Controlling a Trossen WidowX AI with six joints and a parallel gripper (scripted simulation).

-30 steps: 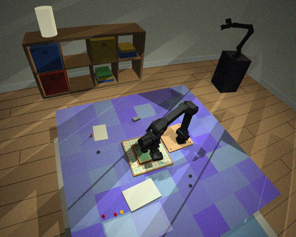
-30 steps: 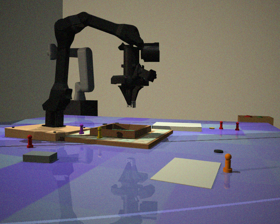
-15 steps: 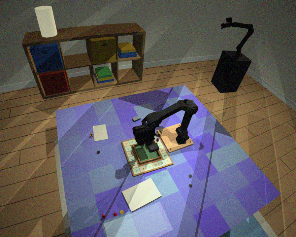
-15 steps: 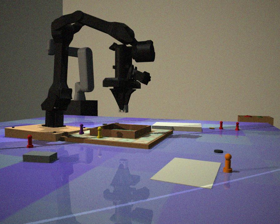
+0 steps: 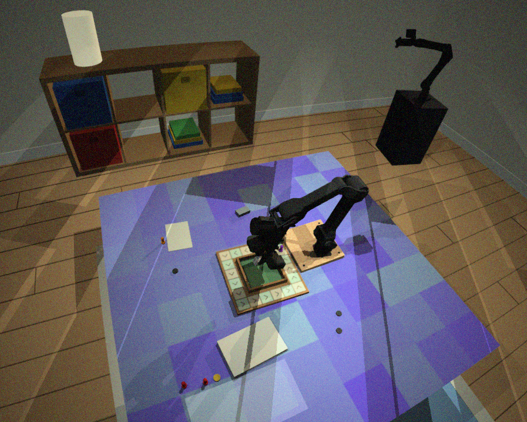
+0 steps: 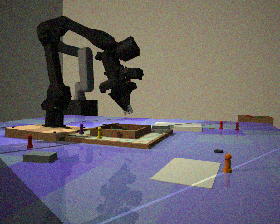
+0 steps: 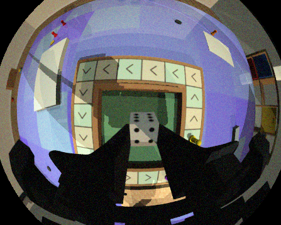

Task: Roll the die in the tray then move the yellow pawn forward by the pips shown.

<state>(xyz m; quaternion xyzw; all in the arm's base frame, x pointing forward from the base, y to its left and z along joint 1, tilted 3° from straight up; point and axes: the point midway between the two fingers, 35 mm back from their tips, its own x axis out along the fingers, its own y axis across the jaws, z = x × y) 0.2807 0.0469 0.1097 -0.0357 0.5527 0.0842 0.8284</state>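
The yellow pawn is 30 mm behind my gripper tip, 120 mm to the right of it and 60 mm below it. The rest, counted from my gripper tip: white die: right at my gripper tip; green-floored tray: 20 mm behind, 80 mm below; purple pawn: 120 mm behind, 90 mm to the right, 60 mm below.
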